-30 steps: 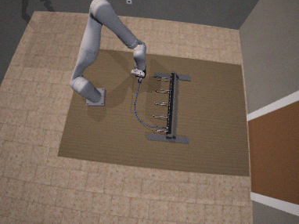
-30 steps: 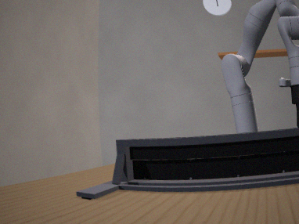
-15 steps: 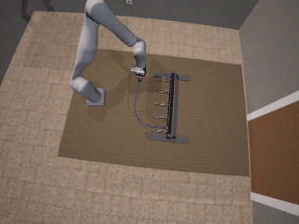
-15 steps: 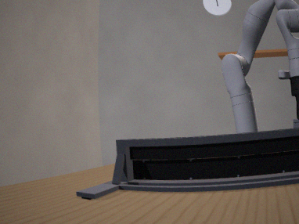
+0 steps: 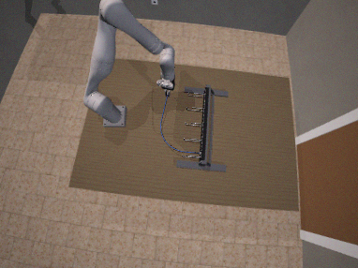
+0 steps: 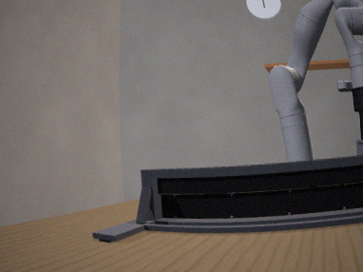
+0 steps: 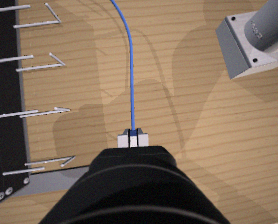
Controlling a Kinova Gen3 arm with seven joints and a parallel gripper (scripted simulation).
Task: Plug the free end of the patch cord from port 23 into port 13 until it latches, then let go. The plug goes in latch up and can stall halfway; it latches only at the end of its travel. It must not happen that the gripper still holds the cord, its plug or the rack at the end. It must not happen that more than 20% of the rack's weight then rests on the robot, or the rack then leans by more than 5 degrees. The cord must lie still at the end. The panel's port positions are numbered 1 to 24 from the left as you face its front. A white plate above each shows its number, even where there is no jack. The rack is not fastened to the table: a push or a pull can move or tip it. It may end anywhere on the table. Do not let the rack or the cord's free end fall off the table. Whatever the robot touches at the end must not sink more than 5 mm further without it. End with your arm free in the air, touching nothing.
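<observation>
Right now the free-end plug is 1 cm to the left of my hand and 1 cm below it.
</observation>
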